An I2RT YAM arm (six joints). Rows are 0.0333 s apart.
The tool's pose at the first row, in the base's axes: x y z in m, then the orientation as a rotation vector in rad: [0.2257, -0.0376, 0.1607, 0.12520, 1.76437, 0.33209]
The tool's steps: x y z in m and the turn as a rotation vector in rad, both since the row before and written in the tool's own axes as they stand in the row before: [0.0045, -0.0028, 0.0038, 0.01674, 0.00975, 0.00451]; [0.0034, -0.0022, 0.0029, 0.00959, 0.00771, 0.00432]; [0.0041, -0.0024, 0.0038, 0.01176, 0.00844, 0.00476]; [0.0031, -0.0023, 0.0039, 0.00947, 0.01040, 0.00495]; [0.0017, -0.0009, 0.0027, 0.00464, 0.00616, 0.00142]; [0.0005, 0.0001, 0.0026, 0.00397, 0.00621, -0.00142]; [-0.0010, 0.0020, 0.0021, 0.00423, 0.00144, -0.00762]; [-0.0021, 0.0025, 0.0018, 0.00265, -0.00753, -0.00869]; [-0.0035, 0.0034, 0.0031, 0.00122, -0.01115, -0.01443]
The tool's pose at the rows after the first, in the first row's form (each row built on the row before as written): [0.2287, -0.0385, 0.1550, 0.13977, 1.77703, 0.32173]; [0.2309, -0.0393, 0.1506, 0.14940, 1.78631, 0.31727]; [0.2338, -0.0400, 0.1453, 0.16089, 1.79666, 0.31126]; [0.2369, -0.0409, 0.1409, 0.17071, 1.80850, 0.30766]; [0.2391, -0.0410, 0.1384, 0.17448, 1.81538, 0.30532]; [0.2415, -0.0405, 0.1373, 0.17519, 1.82229, 0.30157]; [0.2437, -0.0386, 0.1383, 0.17099, 1.82476, 0.29257]; [0.2459, -0.0366, 0.1405, 0.16577, 1.81809, 0.28307]; [0.2497, -0.0339, 0.1439, 0.15475, 1.80776, 0.27038]
